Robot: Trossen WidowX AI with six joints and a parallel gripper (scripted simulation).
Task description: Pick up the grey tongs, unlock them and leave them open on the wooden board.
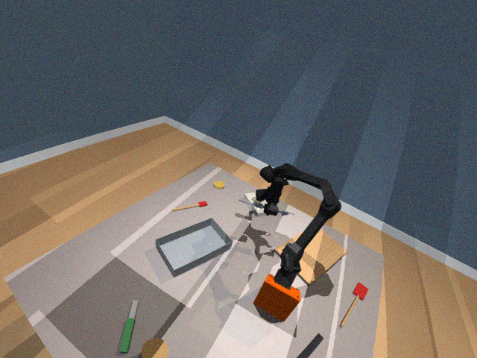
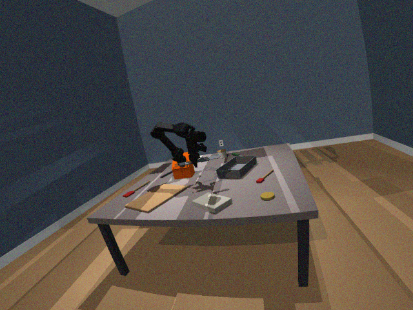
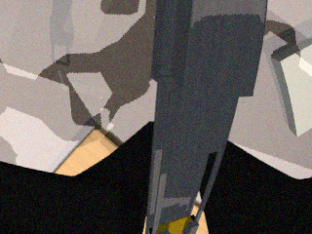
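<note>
Right now my gripper tip is 2 cm past the yellow lock piece, 1 cm to the left of it and 4 cm below it. The rest, counted from my gripper tip: green-handled tool 22 cm ahead, 68 cm to the left, 14 cm below; wooden board 29 cm behind, 5 cm to the right, 14 cm below; roasting tin 23 cm ahead, 28 cm to the left, 12 cm below.
</note>
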